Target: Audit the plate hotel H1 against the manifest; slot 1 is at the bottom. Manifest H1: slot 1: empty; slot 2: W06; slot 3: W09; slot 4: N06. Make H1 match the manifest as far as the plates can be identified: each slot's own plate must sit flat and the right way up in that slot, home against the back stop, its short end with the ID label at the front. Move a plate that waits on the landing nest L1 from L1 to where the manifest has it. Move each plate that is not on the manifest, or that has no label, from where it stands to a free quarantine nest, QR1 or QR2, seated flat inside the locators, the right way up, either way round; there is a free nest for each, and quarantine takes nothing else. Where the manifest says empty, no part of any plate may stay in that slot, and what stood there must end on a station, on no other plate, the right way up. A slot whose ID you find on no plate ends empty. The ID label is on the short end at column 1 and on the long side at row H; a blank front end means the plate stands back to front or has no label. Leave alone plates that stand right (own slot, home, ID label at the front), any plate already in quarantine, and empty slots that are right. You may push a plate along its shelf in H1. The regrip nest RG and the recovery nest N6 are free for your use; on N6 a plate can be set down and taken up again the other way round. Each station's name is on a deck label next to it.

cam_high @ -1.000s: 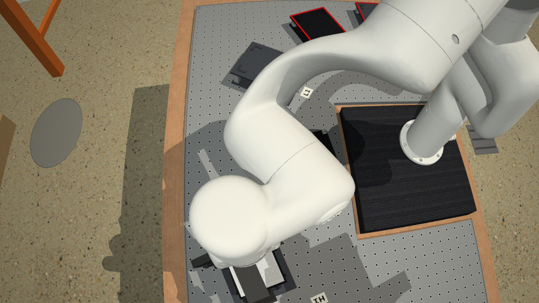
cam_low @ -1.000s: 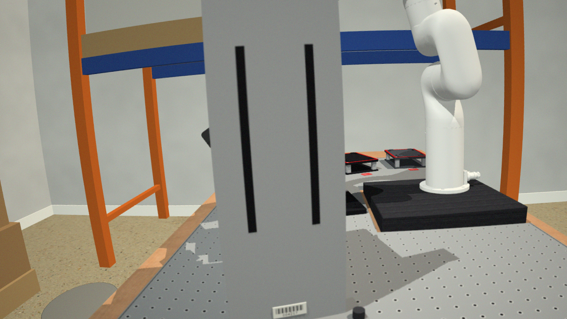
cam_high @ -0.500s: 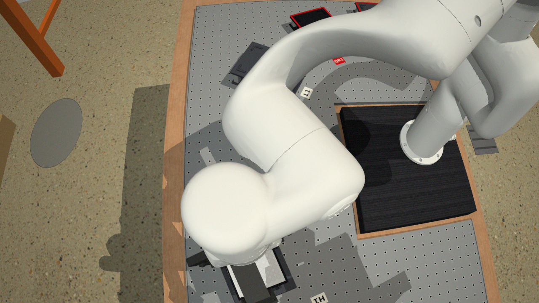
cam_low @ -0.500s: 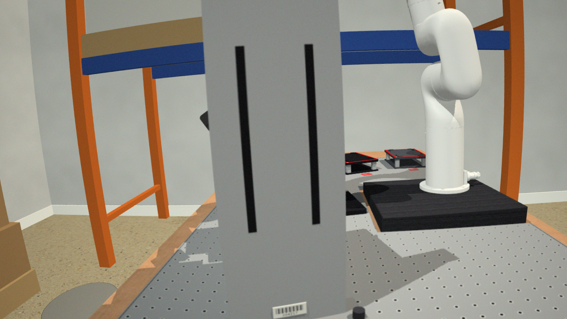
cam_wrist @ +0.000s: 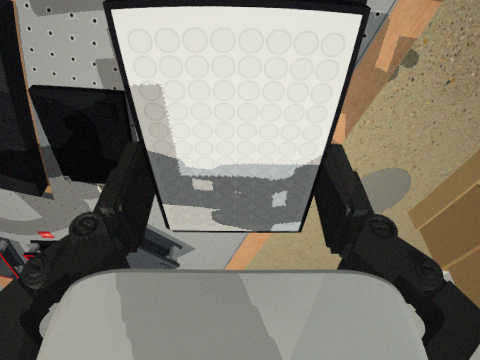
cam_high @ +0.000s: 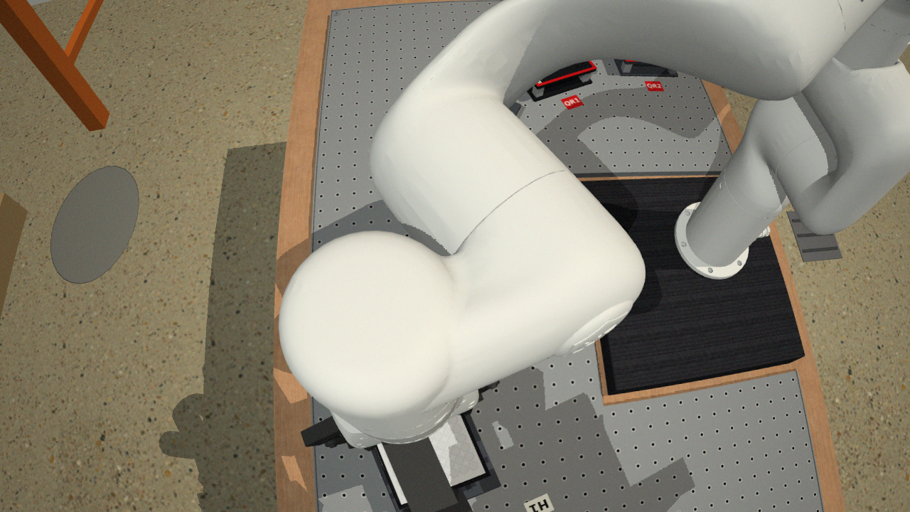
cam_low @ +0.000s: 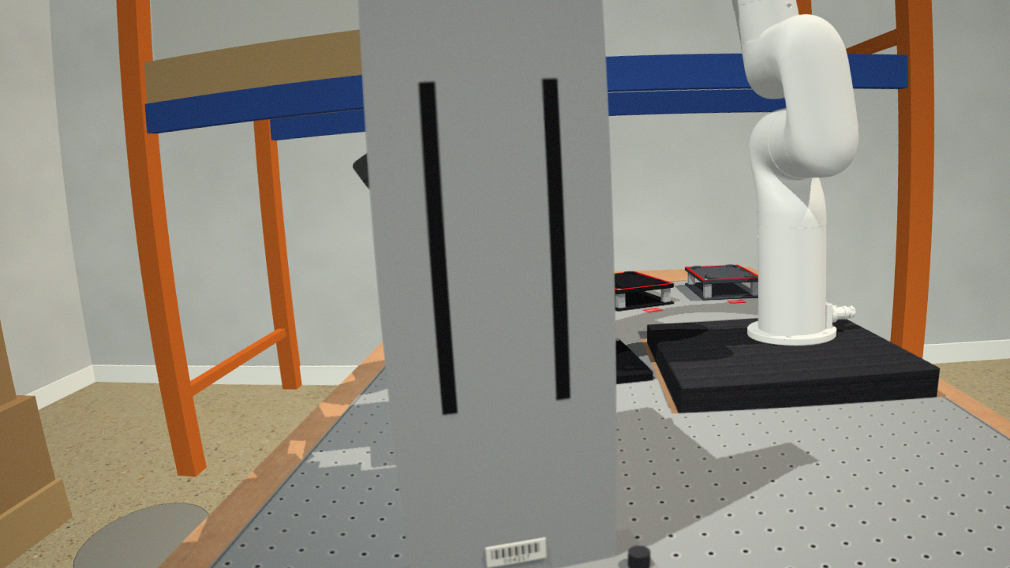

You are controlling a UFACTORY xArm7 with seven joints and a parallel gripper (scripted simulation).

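The quarantine nest QR1 lies 310 mm behind my hand, 580 mm to the right of it and 180 mm below it. The rest, counted from my hand: white well plate: 10 mm to the left, 10 mm below; then plate hotel H1: 50 mm behind, 270 mm to the left, 10 mm below; then regrip nest RG: 10 mm to the left, 160 mm below.
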